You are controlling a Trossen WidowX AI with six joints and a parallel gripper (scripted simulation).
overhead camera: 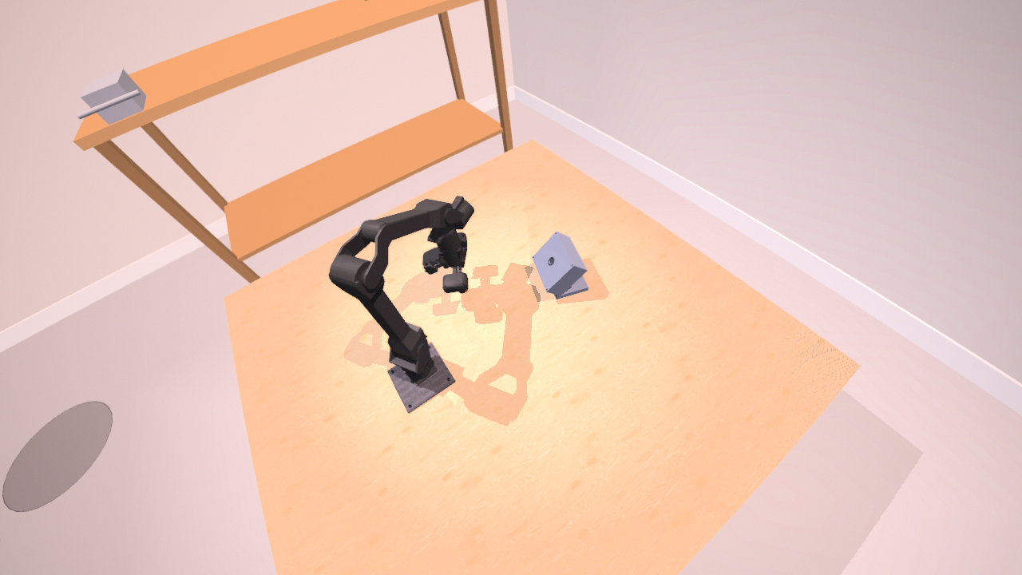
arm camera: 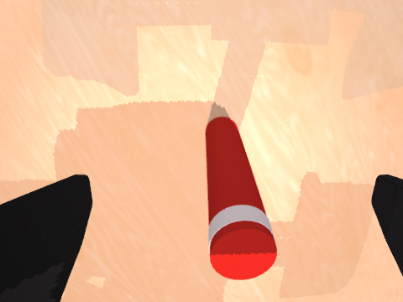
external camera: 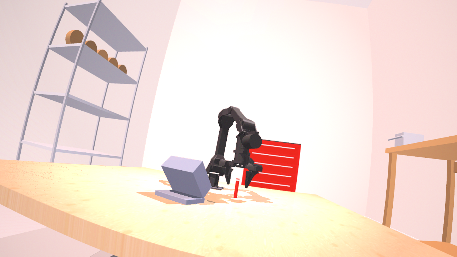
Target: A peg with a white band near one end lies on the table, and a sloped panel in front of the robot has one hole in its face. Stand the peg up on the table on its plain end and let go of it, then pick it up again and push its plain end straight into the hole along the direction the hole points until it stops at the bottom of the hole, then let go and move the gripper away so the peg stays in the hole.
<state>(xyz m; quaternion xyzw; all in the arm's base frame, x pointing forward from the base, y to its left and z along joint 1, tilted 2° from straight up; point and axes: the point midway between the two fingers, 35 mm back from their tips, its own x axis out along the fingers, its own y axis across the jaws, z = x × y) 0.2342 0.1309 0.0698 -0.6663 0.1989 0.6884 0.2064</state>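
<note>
Now: the grey sloped panel 220 mm ahead of my gripper tip, 160 mm to the right of it and 20 mm above it. Round my gripper tip: red peg: 10 mm above.
</note>
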